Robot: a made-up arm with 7 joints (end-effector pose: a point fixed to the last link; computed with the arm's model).
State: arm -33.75 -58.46 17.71 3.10 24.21 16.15 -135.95
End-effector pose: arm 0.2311 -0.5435 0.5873 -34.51 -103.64 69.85
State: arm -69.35 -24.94 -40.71 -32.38 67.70 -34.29 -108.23
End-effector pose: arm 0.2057 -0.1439 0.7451 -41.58 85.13 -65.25
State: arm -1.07 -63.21 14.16 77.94 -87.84 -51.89 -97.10
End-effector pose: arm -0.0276 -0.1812 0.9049 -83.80 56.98 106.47
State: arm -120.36 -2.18 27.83 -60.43 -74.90 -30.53 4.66
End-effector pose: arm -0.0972 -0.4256 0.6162 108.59 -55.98 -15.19
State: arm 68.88 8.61 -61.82 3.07 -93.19 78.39 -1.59
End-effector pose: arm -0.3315 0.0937 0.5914 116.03 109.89 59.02
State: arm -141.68 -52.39 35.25 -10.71 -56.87 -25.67 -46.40
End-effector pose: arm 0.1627 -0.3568 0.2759 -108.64 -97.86 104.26
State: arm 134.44 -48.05 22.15 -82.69 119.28 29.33 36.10
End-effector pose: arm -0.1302 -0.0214 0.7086 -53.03 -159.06 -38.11
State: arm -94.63 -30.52 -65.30 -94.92 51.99 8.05 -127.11
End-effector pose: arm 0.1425 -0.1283 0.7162 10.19 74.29 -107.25
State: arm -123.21 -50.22 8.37 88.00 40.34 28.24 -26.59
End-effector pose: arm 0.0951 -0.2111 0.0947 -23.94 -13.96 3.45
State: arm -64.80 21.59 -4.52 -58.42 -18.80 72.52 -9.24
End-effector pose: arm -0.1660 -0.1865 0.8496 153.29 -11.28 65.97
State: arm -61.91 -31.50 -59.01 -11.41 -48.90 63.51 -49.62
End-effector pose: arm -0.0751 -0.3583 0.8395 -153.96 -49.68 -74.68
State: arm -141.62 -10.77 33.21 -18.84 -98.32 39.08 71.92
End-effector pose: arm -0.0900 -0.5009 0.4438 -26.52 169.46 35.67
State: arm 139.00 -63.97 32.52 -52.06 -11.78 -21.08 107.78
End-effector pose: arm 0.2746 0.0492 0.5935 -103.74 18.85 15.55
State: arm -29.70 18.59 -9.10 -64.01 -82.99 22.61 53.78
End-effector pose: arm -0.3106 -0.0963 0.6690 36.53 -43.79 170.10
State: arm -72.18 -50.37 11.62 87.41 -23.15 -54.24 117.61
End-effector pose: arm -0.1169 -0.6023 0.3454 58.80 -122.63 -40.40
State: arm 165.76 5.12 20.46 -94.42 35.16 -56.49 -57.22
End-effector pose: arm 0.1536 -0.2257 0.4440 71.80 98.10 9.72
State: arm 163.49 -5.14 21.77 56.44 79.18 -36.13 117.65
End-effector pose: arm 0.2318 -0.0652 0.2313 10.49 31.32 41.49
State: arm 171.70 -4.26 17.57 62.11 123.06 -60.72 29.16
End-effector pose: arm 0.1459 -0.2713 0.2543 -17.99 42.31 -89.15
